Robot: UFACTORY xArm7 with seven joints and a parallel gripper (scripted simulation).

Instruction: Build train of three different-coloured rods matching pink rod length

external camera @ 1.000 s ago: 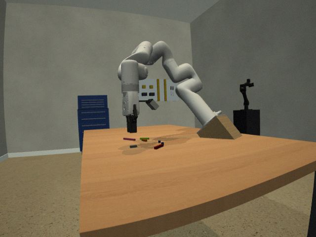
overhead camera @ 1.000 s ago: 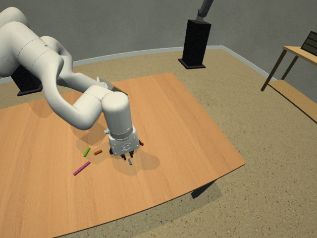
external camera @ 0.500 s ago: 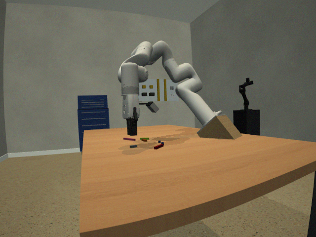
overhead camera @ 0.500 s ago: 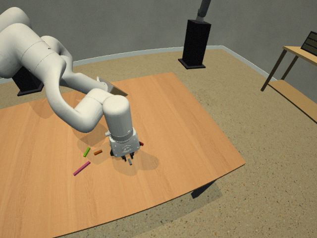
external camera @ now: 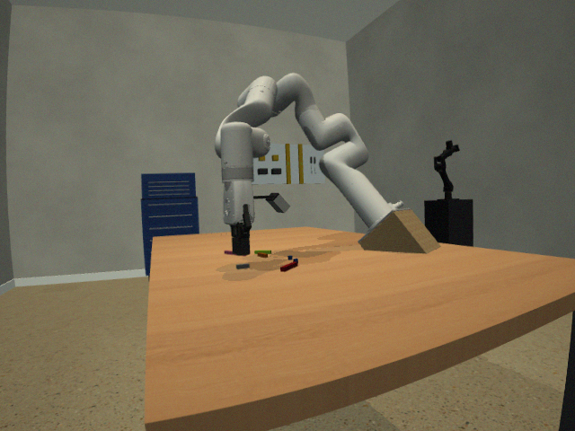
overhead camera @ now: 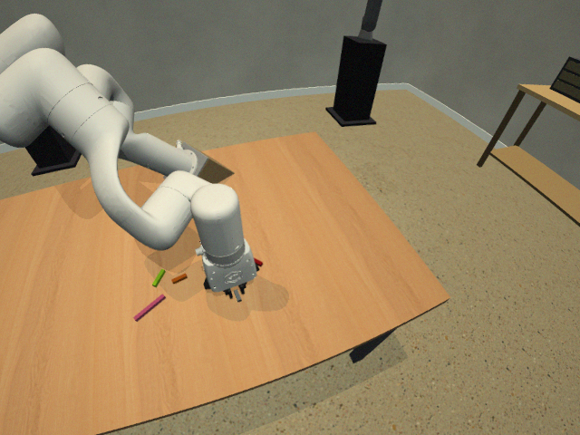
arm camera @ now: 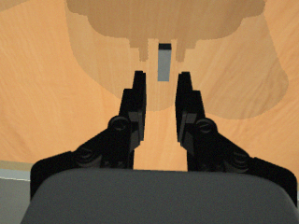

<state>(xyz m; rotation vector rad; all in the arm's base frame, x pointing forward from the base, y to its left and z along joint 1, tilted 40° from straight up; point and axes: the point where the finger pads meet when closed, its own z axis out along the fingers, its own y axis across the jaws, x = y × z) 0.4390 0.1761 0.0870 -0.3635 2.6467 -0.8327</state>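
Now: hand 50 mm above the grey rod. Round my hand: orange rod: 90 mm behind, 140 mm to the right, 50 mm below; lime rod: 100 mm behind, 190 mm to the right, 50 mm below; red rod: 100 mm behind, 60 mm to the left, 50 mm below.
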